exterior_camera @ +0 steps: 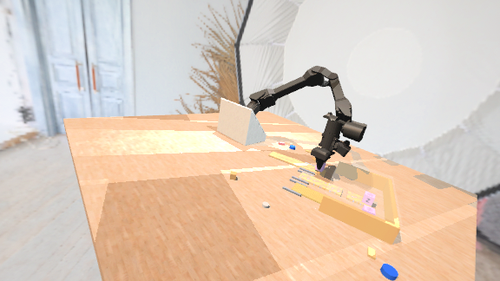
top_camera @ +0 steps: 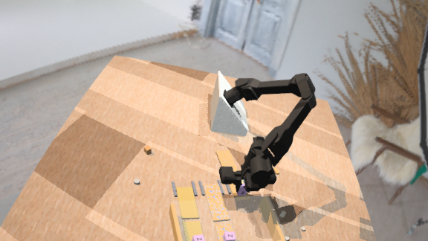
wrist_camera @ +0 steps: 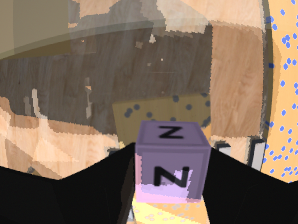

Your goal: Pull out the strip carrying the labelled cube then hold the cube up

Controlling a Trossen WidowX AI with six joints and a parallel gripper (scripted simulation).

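Right now the strip is 90 mm behind my gripper tip, 40 mm to the right of it and 20 mm below it. Also, from my gripper tip: small grey cube (60 mm ahead, 160 mm to the left, 10 mm below); then grey disc (70 mm ahead, 350 mm to the right, 20 mm below); then small orange cube (90 mm behind, 360 mm to the right, 10 mm below).
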